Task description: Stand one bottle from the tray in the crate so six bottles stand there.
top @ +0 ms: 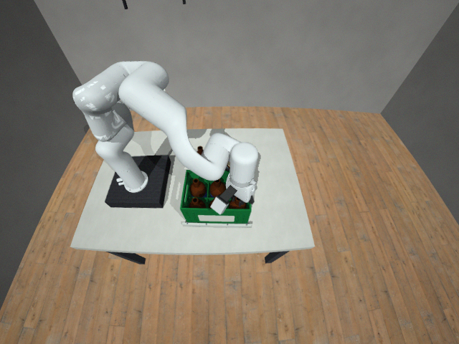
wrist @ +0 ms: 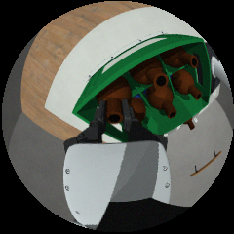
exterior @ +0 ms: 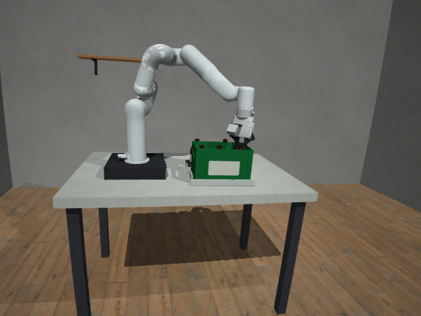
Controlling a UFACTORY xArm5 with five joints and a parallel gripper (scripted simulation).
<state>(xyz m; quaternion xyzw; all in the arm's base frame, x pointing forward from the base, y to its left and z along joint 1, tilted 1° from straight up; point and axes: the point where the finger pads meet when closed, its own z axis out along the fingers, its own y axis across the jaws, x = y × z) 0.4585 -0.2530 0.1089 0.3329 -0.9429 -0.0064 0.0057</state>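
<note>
The brown bottle is 7 cm below my hand. Round my hand: green crate: 7 cm behind, 6 cm to the left, 9 cm below; dark tray: 2 cm behind, 30 cm to the left, 17 cm below.
</note>
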